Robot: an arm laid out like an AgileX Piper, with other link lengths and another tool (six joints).
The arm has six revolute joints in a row. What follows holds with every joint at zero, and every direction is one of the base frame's.
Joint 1 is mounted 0.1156 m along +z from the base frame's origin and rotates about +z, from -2.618 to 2.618 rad.
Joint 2 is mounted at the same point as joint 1 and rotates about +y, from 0 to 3.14 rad.
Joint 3 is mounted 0.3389 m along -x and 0.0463 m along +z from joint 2 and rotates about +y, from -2.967 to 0 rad.
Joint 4 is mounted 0.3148 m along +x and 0.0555 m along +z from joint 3 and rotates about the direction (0.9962, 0, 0.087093), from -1.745 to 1.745 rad.
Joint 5 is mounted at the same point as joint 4 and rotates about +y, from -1.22 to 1.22 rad.
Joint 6 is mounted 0.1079 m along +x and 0.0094 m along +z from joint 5 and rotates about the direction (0.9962, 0, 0.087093), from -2.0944 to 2.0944 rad.
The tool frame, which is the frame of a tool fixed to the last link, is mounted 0.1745 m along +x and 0.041 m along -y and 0.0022 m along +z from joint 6; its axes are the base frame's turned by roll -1.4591, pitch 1.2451 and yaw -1.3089 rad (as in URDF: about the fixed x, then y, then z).
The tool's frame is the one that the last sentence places.
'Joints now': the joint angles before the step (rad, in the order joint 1, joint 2, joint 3, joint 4, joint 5, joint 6). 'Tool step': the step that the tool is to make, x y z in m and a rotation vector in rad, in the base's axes. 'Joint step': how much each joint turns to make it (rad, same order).
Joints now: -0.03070, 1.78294, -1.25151, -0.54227, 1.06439, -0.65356
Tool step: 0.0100, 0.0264, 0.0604, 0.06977, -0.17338, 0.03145
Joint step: 0.01818, -0.14577, 0.00003, 0.07613, -0.04176, -0.02492
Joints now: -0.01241, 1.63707, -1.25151, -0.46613, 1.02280, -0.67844
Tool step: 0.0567, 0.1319, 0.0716, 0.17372, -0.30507, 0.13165
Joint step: 0.20865, -0.07413, -0.06857, 0.07934, -0.14479, 0.13484
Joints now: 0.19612, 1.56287, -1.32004, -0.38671, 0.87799, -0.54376
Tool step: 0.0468, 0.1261, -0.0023, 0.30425, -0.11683, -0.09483
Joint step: 0.17989, 0.14997, -0.16627, 0.04164, -0.08830, 0.38012
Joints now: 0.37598, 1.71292, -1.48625, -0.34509, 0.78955, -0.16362
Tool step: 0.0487, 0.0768, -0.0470, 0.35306, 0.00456, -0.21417
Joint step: 0.04355, 0.21604, -0.18522, 0.09971, -0.09749, 0.35803
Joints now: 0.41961, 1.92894, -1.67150, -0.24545, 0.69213, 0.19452
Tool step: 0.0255, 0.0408, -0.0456, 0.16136, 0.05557, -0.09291
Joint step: 0.01033, 0.15369, -0.13098, 0.09069, -0.02366, 0.12239
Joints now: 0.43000, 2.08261, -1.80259, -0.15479, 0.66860, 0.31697
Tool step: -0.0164, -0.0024, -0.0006, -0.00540, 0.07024, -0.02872
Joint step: 0.00686, 0.00031, -0.03630, 0.01297, 0.10542, 0.02324
